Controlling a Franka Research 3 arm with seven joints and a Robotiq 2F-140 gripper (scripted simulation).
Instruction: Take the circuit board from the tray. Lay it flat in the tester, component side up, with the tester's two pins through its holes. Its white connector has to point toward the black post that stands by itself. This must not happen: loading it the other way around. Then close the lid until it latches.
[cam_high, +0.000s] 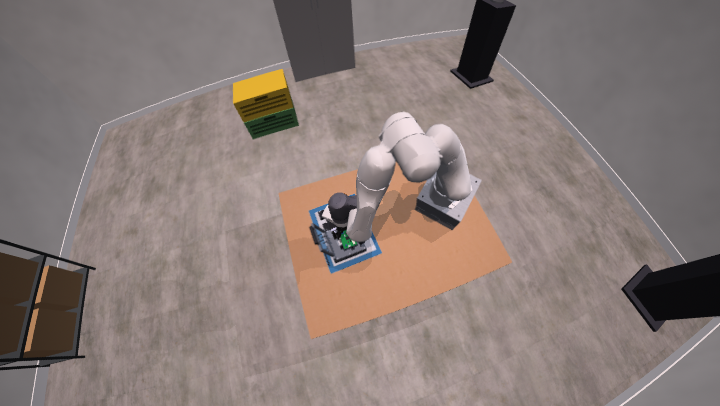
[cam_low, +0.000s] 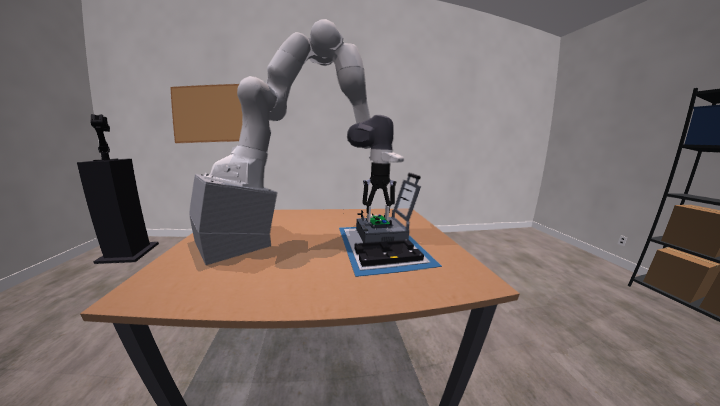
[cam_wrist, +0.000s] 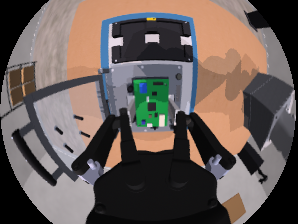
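My gripper is now 20 mm above the green circuit board. The rest, counted from my hand: tester lid 130 mm ahead, 10 mm to the right, 80 mm above.
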